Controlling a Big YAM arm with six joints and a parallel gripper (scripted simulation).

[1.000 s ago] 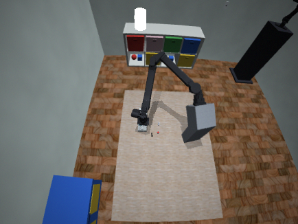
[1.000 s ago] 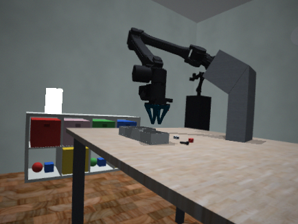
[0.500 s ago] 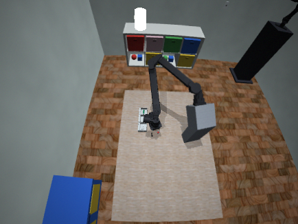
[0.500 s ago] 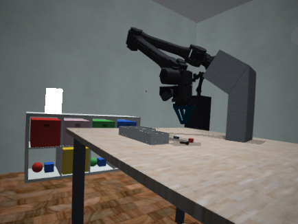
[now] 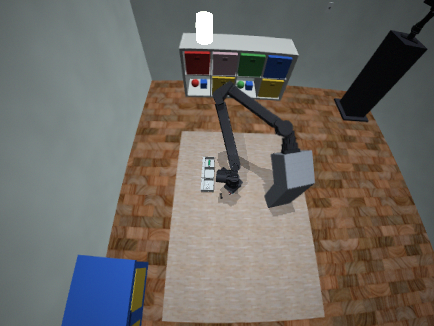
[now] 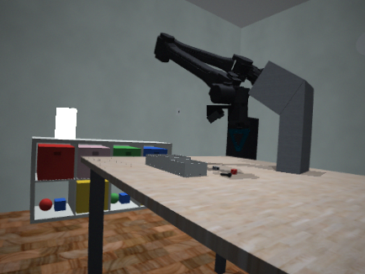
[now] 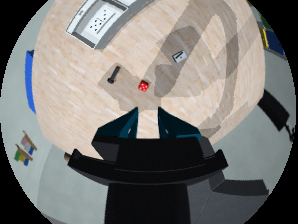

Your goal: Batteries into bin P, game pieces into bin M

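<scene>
Right now the red game piece is 8 cm below my hand and 1 cm ahead of it. The rest, counted from my hand: green piece 23 cm to the right, 15 cm ahead, 7 cm below; white piece 16 cm ahead, 7 cm below, 6 cm to the right; black object 8 cm below, 7 cm ahead, 2 cm to the left.
</scene>
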